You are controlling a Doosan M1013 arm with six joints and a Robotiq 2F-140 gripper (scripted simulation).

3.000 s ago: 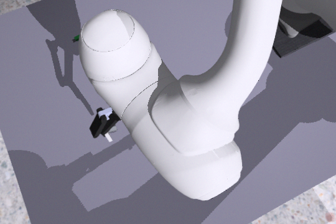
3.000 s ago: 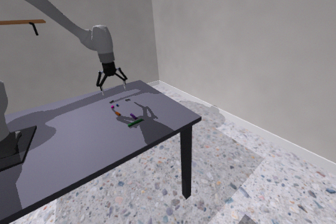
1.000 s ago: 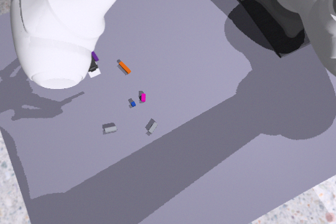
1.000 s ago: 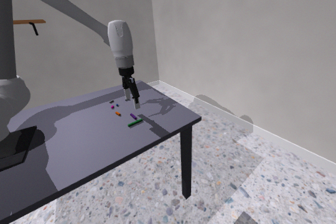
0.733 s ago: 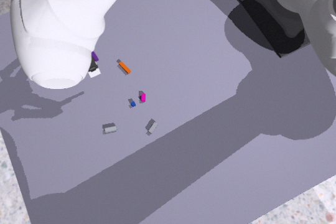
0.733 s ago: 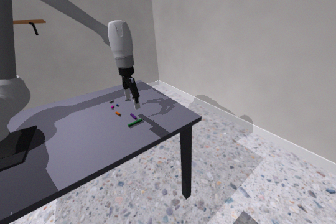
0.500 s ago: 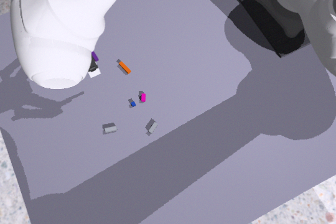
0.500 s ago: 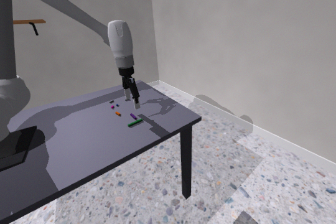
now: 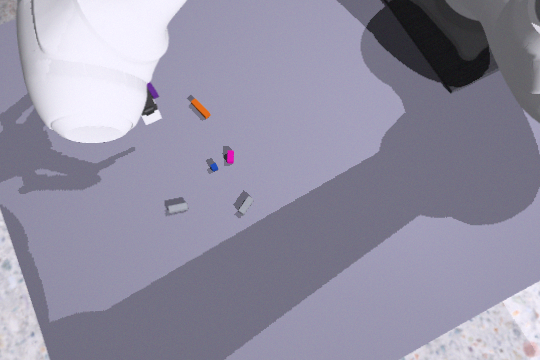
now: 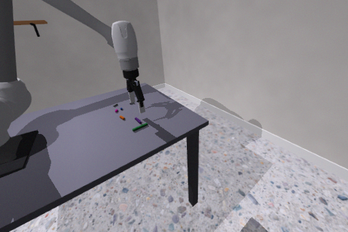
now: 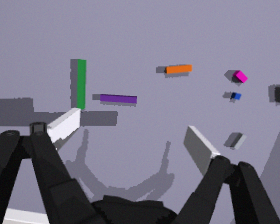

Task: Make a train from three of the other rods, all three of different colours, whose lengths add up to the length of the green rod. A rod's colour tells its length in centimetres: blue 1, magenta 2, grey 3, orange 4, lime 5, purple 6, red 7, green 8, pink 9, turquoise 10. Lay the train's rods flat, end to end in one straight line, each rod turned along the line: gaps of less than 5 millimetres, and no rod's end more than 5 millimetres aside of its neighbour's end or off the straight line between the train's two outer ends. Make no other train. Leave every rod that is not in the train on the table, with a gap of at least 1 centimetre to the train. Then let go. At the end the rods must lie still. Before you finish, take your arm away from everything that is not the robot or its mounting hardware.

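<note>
Now: the blue rod 4 cm behind my hand, 17 cm to the left of it and 7 cm below it. Round my hand: orange rod (8 cm behind, 7 cm to the left, 7 cm below); then green rod (4 cm behind, 9 cm to the right, 7 cm below); then purple rod (2 cm behind, 3 cm to the right, 7 cm below).
</note>
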